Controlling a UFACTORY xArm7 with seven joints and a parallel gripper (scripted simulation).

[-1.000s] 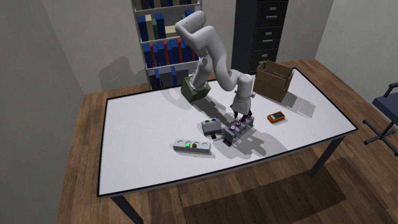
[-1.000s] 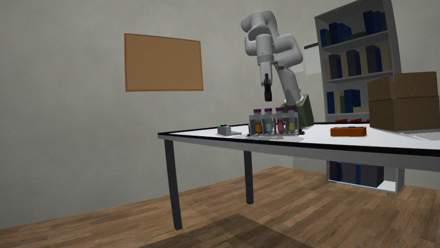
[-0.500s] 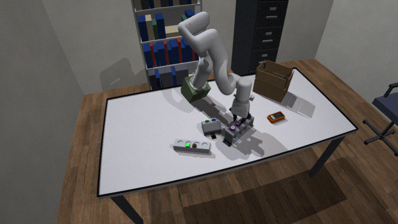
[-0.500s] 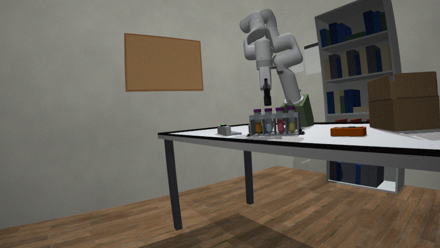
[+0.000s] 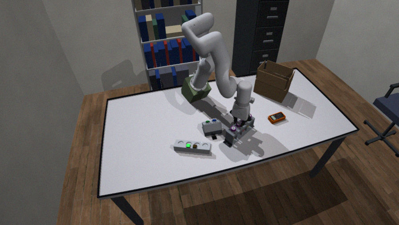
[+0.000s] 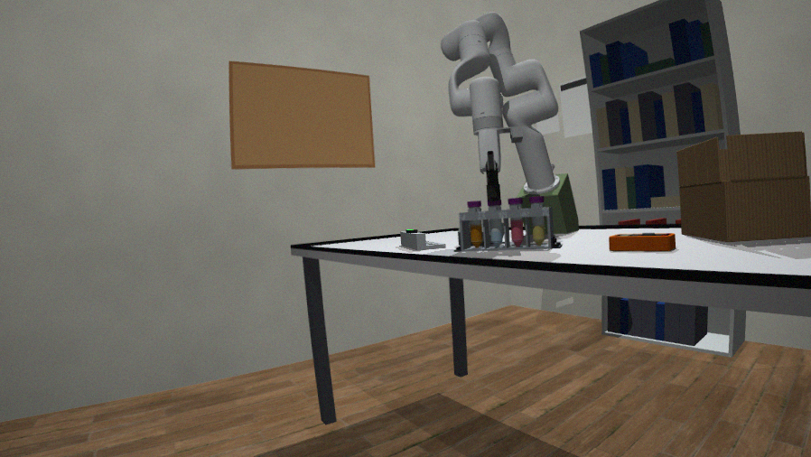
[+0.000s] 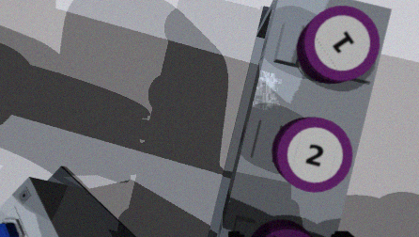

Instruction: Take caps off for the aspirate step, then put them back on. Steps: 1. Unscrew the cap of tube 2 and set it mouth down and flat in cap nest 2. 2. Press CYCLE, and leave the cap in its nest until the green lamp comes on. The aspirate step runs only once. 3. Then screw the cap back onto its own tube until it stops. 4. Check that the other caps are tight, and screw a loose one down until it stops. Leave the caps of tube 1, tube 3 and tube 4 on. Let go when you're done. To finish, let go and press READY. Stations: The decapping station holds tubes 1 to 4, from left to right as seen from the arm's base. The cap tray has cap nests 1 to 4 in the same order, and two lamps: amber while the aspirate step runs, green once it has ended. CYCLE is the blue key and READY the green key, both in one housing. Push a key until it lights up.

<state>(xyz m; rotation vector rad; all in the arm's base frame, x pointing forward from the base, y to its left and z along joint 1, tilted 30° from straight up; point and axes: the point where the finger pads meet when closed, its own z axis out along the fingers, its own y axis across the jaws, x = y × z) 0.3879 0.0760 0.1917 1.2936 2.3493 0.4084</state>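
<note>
My hand is 140 mm past the green key, 150 mm to the left of it and 70 mm above it. The rest, counted from my hand: blue key (140 mm behind, 100 mm to the right, 70 mm below); then cap marked 1 (30 mm behind, 100 mm to the left, 20 mm below); then key housing (120 mm behind, 130 mm to the right, 80 mm below).
</note>
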